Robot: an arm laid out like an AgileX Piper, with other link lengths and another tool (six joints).
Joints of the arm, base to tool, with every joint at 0 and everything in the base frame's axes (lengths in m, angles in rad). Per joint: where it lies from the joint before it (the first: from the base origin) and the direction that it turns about. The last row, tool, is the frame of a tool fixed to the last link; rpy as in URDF.
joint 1: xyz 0 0 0.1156 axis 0 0 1
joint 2: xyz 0 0 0 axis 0 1 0
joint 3: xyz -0.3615 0 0.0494 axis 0 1 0
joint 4: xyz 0.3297 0 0.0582 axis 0.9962 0 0.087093
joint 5: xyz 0 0 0 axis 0 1 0
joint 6: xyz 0.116 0 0.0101 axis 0.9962 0 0.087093
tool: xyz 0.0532 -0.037 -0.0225 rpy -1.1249 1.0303 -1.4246
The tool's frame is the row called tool.
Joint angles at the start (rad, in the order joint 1, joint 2, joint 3, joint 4, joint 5, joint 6): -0.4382 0.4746 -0.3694 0.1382 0.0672 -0.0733
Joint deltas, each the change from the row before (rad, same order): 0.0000 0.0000 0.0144 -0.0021 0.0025 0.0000; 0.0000 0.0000 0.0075 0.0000 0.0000 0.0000; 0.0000 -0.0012 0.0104 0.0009 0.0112 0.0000; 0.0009 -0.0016 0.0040 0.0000 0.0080 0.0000; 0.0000 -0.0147 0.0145 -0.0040 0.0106 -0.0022; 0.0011 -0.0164 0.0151 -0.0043 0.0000 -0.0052; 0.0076 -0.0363 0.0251 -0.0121 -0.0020 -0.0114; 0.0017 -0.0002 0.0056 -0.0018 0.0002 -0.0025; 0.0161 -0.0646 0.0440 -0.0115 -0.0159 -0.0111
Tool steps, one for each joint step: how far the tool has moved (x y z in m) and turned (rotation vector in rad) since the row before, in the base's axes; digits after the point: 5 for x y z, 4 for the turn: -0.00041 0.00016 -0.00751 0.0053 0.0162 0.0004; -0.00020 0.00009 -0.00374 0.0032 0.0068 0.0000; -0.00084 0.00071 -0.00678 0.0095 0.0180 0.0015; -0.00055 0.00065 -0.00296 0.0044 0.0093 0.0020; -0.00319 0.00148 -0.00582 -0.0012 0.0119 0.0019; -0.00293 0.00122 -0.00402 -0.0091 0.0028 0.0021; -0.00538 0.00305 -0.00453 -0.0268 -0.0023 0.0095; -0.00008 0.00022 -0.00263 -0.0016 0.0068 0.0021; -0.00796 0.00552 -0.00696 -0.0355 -0.0242 0.0161
